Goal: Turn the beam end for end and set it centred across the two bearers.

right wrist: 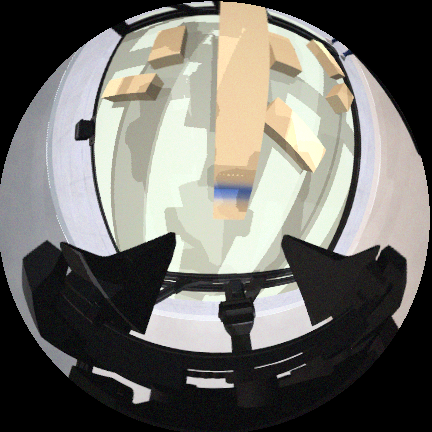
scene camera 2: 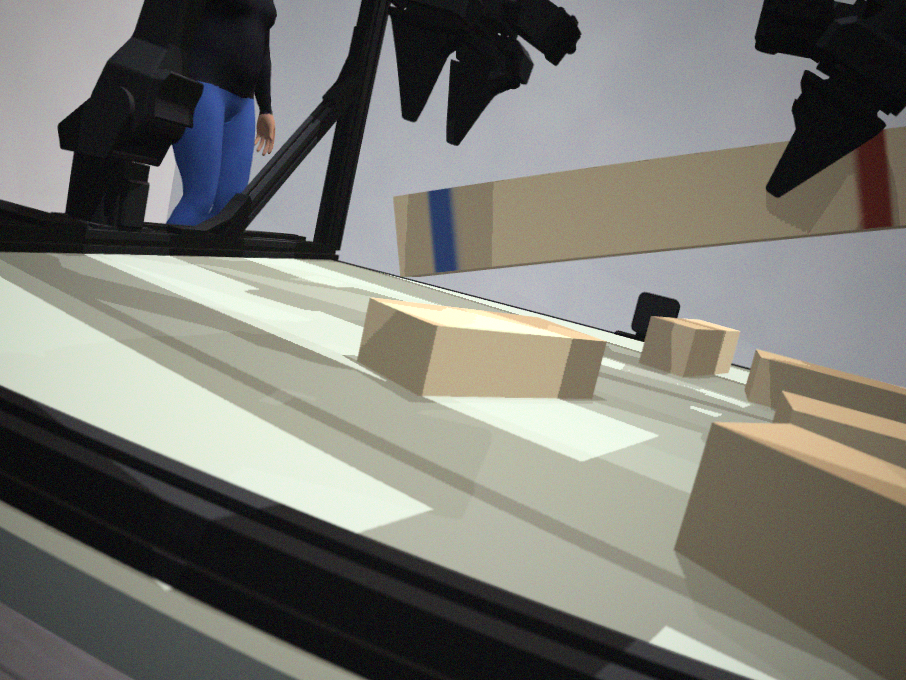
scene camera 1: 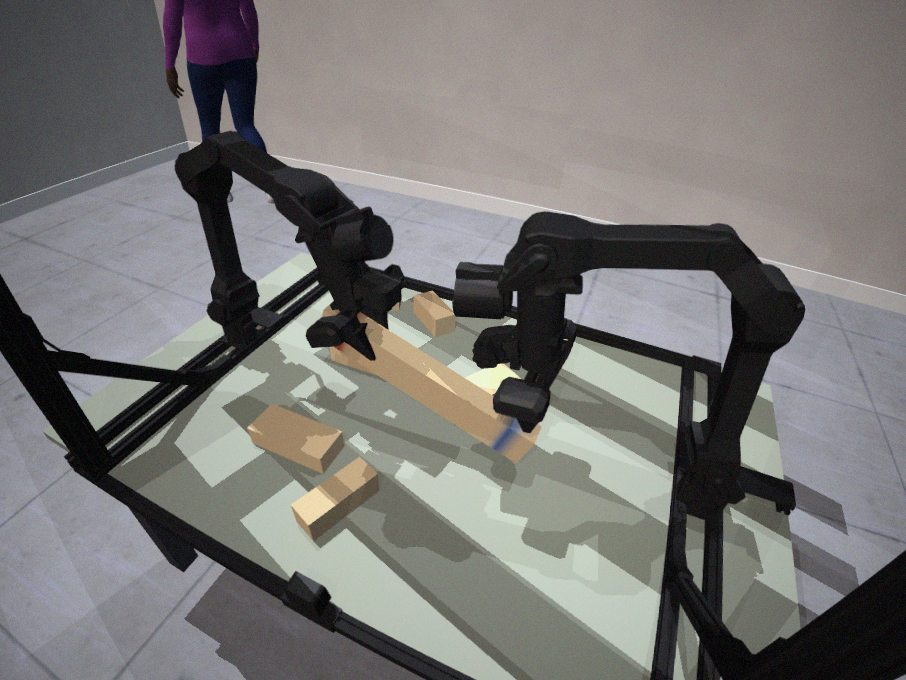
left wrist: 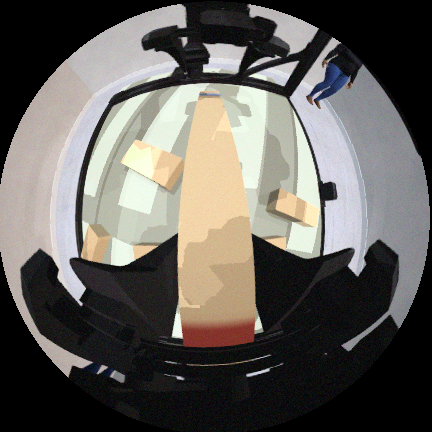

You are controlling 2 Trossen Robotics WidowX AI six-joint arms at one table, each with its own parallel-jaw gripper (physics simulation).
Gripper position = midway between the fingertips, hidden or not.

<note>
My left gripper (scene camera 2: pixel 769 197) holds a beam (scene camera 2: pixel 715 198), which touches nothing else. My right gripper (scene camera 2: pixel 431 133) is open, with nothing in its grasp.
The beam also shows in the right wrist view (right wrist: pixel 243 45), in scene camera 1 (scene camera 1: pixel 469 407) and in the left wrist view (left wrist: pixel 216 289). My left gripper also shows in scene camera 1 (scene camera 1: pixel 380 352) and in the left wrist view (left wrist: pixel 212 234). My right gripper shows as well in the right wrist view (right wrist: pixel 231 239), in scene camera 1 (scene camera 1: pixel 536 409) and in the left wrist view (left wrist: pixel 212 70).
</note>
